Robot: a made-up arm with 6 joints.
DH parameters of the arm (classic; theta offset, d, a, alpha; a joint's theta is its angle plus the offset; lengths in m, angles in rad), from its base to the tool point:
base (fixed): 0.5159 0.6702 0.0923 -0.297
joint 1: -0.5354 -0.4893 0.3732 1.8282
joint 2: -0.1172 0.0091 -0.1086 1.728
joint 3: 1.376 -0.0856 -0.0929 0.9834
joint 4: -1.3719 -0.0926 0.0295 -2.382
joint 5: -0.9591 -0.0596 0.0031 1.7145
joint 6: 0.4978 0 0.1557 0
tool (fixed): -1.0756 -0.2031 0 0
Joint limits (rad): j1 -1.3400..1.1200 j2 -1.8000..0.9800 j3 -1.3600..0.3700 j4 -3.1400..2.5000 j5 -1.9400..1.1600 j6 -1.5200..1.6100
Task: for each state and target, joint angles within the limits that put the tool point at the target. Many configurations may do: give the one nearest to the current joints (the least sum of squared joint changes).
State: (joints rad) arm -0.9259 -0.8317 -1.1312 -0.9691 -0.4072 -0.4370
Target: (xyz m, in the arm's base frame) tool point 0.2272 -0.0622 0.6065
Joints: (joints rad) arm -0.8610 -0.2567 -1.1675 -1.1850 -0.5245 -0.6322
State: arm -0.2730 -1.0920 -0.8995 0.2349 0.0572 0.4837
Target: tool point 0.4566 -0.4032 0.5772
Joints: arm -0.3847 -0.5189 -0.7652 0.4569 -0.0525 0.5604
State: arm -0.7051 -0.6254 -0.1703 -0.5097 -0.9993 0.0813
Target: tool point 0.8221 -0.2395 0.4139
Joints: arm -0.3037 -1.4200 -0.0634 -0.7110 -0.5571 0.1681
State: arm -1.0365 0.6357 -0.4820 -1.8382 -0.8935 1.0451
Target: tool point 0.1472 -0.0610 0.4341
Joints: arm -1.2059 0.6312 -0.6230 -1.2386 -1.2196 0.8933
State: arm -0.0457 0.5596 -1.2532 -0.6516 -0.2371 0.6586
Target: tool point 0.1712 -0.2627 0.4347
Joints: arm 0.1906 0.4537 -1.3600 -0.6131 0.1352 1.0054
